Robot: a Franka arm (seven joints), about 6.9 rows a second.
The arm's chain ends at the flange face. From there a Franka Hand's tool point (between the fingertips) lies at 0.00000 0.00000 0.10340 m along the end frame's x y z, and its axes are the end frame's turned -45 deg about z.
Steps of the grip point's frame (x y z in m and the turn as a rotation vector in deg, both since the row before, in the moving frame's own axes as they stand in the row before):
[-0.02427 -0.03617 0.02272 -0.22 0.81 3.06]
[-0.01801 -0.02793 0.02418 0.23 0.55 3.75]
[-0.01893 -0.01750 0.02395 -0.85 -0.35 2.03]
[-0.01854 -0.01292 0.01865 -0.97 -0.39 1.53]
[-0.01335 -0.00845 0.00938 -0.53 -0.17 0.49]
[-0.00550 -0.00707 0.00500 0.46 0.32 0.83]
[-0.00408 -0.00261 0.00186 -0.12 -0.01 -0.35]
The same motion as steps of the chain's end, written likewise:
[-0.04407 -0.00770 0.02273 0.42 0.73 3.06]
[-0.03293 -0.00603 0.02419 0.55 0.23 3.75]
[-0.02637 -0.00053 0.02396 -0.85 0.35 2.03]
[-0.02296 0.00223 0.01867 -0.96 0.41 1.53]
[-0.01587 0.00257 0.00938 -0.49 0.25 0.49]
[-0.00872 -0.00011 0.00500 0.55 -0.10 0.83]
[-0.00487 0.00087 0.00186 -0.09 0.08 -0.35]

